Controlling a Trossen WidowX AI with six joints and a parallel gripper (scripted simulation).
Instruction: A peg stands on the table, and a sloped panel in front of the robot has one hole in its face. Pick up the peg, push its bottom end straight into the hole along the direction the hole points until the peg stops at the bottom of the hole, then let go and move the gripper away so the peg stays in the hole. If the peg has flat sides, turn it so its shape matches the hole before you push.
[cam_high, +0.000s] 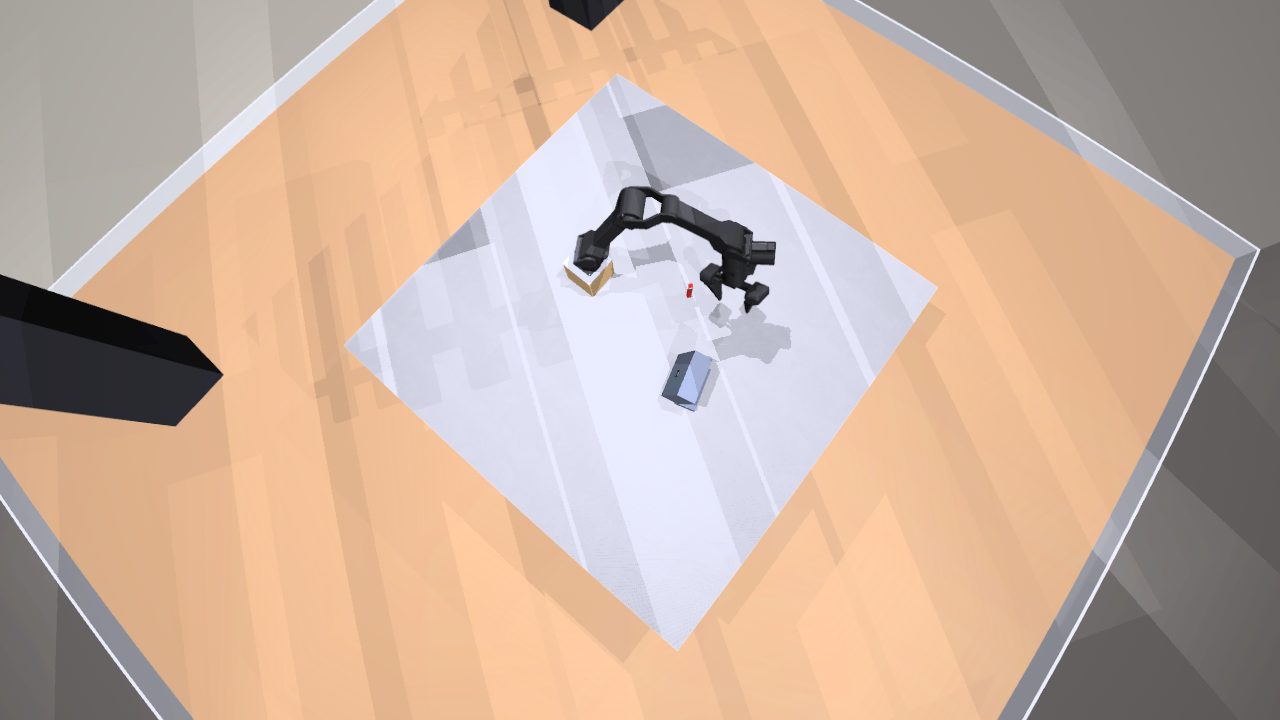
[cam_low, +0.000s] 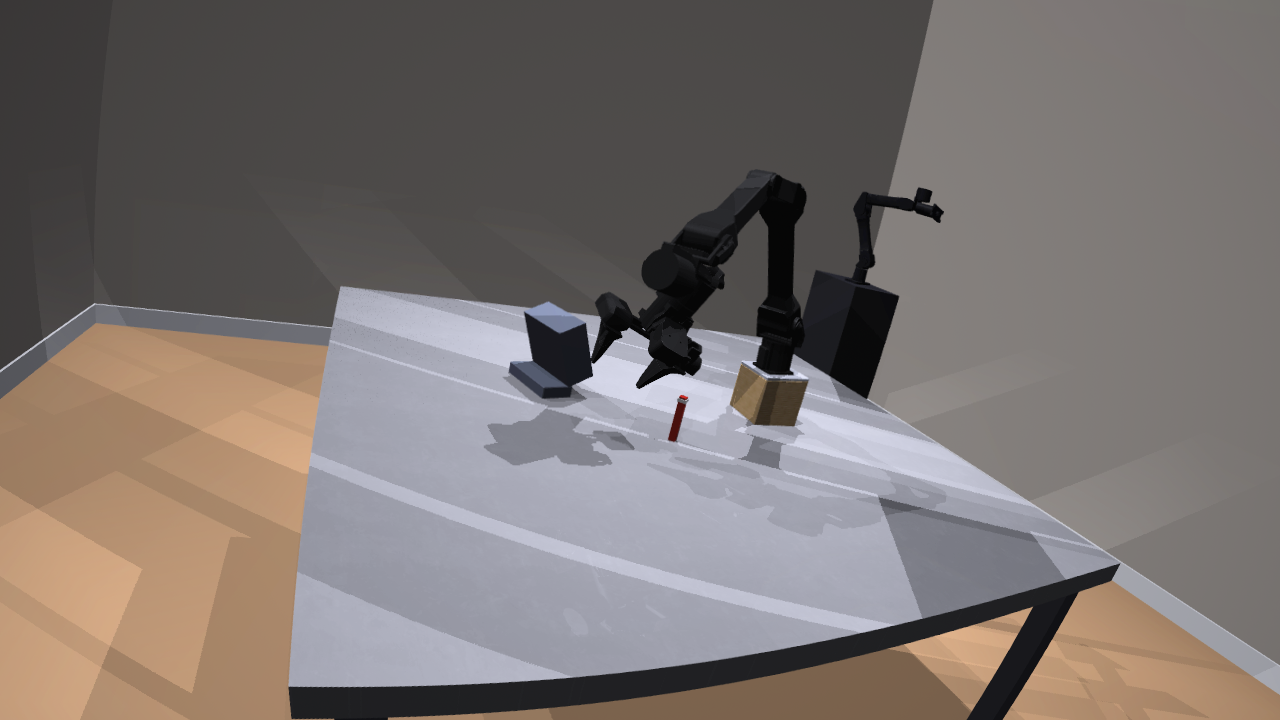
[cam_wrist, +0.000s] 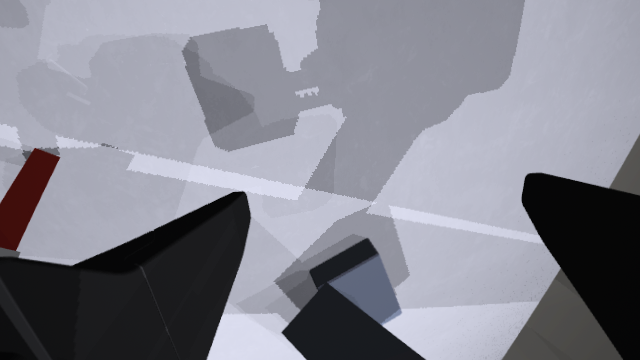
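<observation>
My gripper tip is now 14 cm past the red square peg, 1 cm to the left of it and 6 cm above it. The rest, counted from my gripper tip: sloped panel 2 cm ahead, 24 cm to the right, 3 cm below; low foot 4 cm ahead, 23 cm to the right, 10 cm below.
</observation>
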